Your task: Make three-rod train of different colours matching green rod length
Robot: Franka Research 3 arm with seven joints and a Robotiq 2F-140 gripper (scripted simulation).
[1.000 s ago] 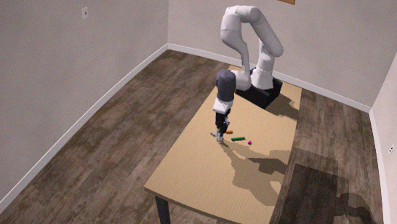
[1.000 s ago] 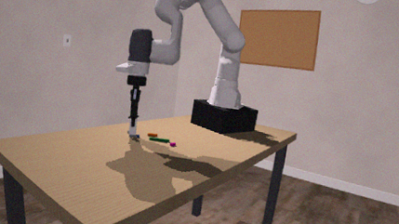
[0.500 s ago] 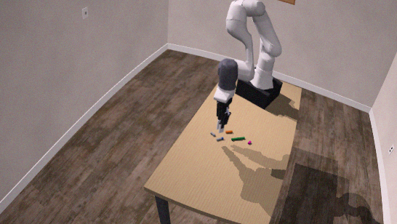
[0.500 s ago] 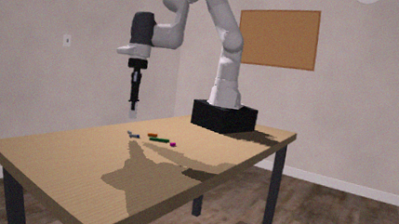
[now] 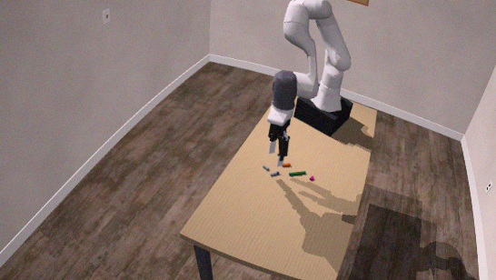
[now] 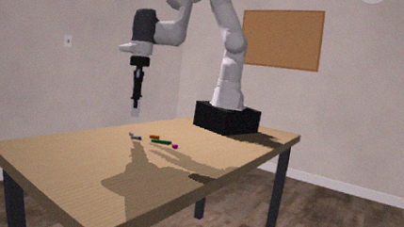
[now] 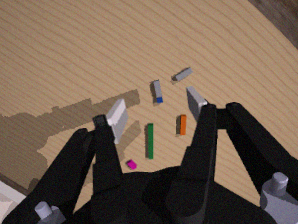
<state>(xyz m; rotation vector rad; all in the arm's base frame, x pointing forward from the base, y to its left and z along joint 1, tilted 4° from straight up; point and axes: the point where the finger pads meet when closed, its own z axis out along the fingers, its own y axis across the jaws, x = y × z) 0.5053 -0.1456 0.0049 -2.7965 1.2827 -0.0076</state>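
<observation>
My hand is 8 cm past the orange rod, 4 cm to the right of it and 12 cm above it. Round my hand: magenta rod: 4 cm behind, 18 cm to the left, 12 cm below; green rod: 5 cm behind, 10 cm to the left, 12 cm below; blue rod: 2 cm behind, 2 cm to the left, 12 cm below.
</observation>
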